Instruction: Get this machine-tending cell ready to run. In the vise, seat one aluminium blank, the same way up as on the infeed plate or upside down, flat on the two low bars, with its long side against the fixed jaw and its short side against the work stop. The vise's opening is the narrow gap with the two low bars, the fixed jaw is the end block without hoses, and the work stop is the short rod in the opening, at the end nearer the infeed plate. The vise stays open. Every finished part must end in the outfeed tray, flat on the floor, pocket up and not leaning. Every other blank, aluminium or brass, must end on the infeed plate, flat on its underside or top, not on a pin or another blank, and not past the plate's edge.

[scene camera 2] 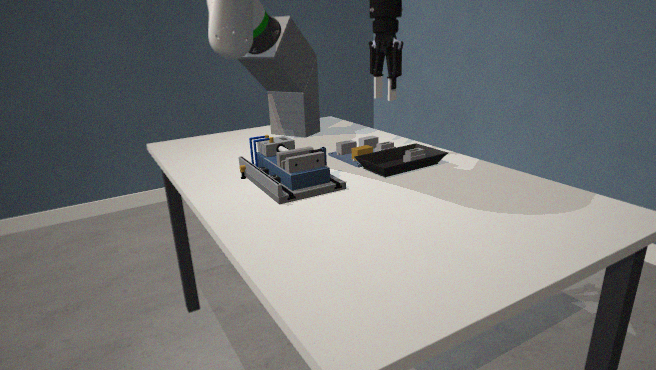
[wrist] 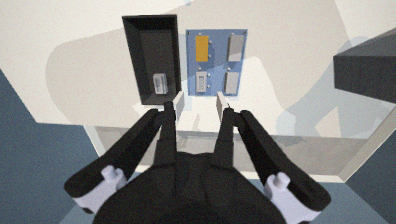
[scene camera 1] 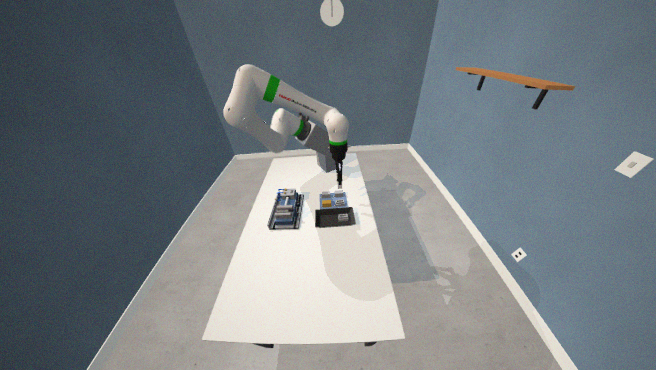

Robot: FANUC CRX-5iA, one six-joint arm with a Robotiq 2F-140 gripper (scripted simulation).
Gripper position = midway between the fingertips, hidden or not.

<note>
In view: my gripper (scene camera 2: pixel 385 99).
My gripper also shows in the wrist view (wrist: pixel 200 98).
</note>
